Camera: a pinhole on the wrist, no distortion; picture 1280 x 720 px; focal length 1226.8 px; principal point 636.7 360.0 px. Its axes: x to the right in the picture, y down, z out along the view. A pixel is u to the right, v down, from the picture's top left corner.
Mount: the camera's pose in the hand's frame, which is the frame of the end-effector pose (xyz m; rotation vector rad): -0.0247 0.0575 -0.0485 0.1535 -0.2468 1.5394
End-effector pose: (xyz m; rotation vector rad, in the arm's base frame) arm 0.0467 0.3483 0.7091 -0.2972 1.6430 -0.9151
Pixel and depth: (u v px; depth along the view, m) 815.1 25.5 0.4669
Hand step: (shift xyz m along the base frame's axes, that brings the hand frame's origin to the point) 0.3690 -0.2179 -0.0633
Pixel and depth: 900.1 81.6 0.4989
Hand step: 0.4186 -0.2042 -0.0742
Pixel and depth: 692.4 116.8 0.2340
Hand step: 0.1671 -0.0734 -0.0142
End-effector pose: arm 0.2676 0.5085 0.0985 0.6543 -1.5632 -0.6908
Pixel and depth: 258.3 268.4 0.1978
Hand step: -0.1241 -0.0094 -0.0639
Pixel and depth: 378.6 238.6 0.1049
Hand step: -0.0457 0.0249 -0.0105
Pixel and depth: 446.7 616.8 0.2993
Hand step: -0.2129 0.0527 -0.1330
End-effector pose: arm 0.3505 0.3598 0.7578 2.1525 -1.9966 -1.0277
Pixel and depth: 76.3 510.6 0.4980
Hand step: 0.0793 0.3072 -0.3654
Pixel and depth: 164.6 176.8 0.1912
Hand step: -0.0014 0.0671 -0.1170
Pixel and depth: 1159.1 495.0 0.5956
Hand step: -0.4106 0.3201 -0.3360
